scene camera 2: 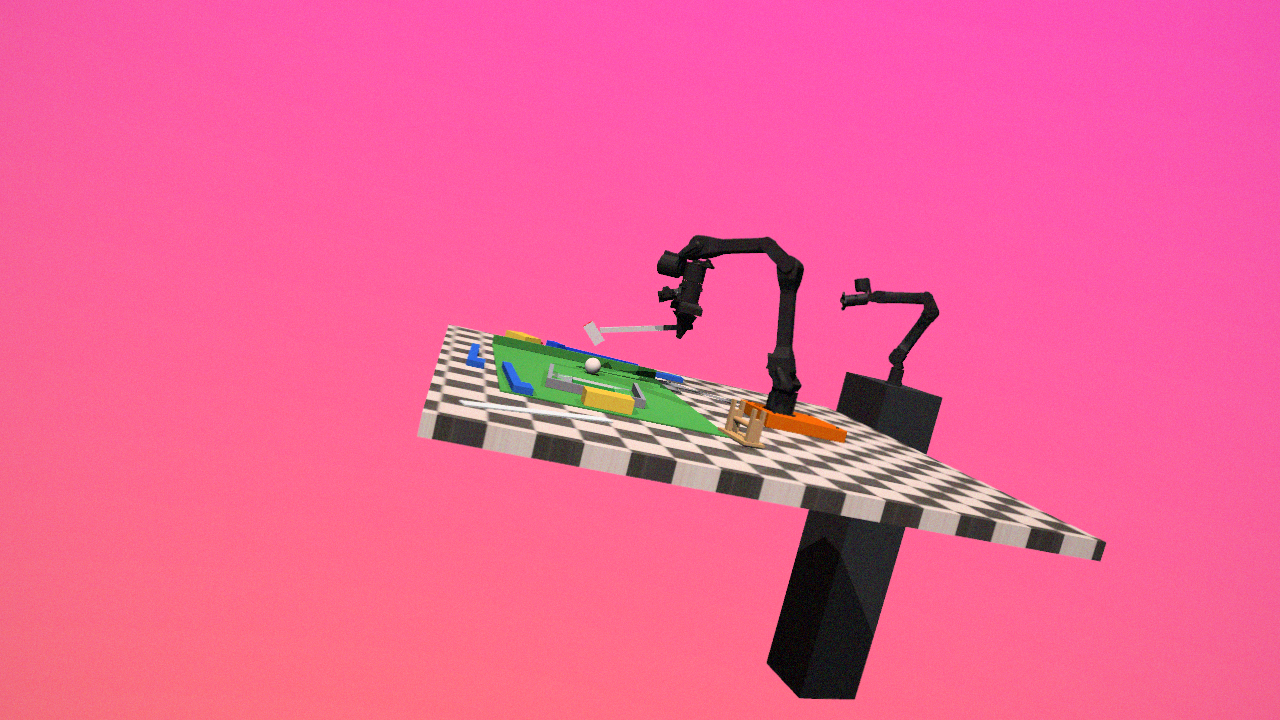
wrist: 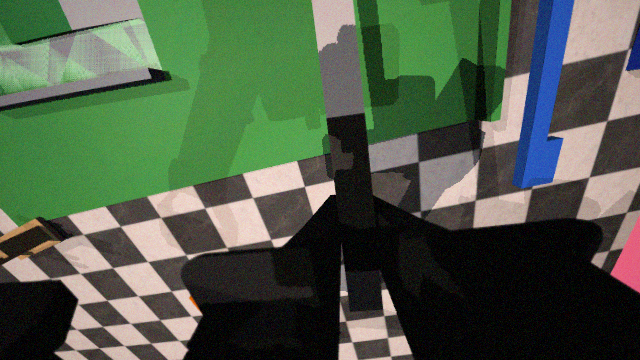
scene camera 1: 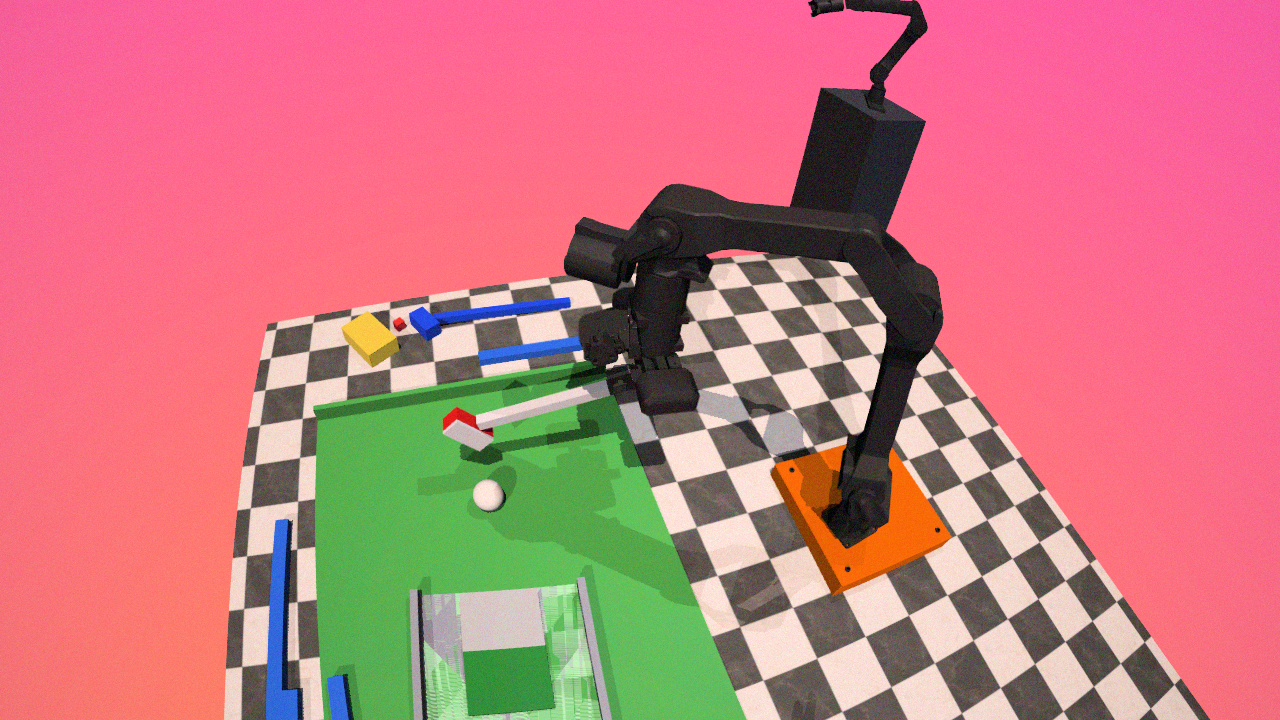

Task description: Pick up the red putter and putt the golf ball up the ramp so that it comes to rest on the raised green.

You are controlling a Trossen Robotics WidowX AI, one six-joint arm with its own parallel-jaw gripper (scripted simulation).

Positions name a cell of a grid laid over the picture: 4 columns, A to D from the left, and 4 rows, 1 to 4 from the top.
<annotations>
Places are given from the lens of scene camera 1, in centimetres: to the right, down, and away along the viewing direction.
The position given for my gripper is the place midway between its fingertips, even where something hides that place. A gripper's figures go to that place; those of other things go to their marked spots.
my gripper (scene camera 1: C3): 1, 4, 74
white golf ball (scene camera 1: B3): -20, 18, 72
blue putter-like piece (scene camera 1: B2): -36, -6, 95
blue L bar (scene camera 1: B2): -18, -2, 96
The marked spots on the blue putter-like piece and the white golf ball are 37 cm apart.
</annotations>
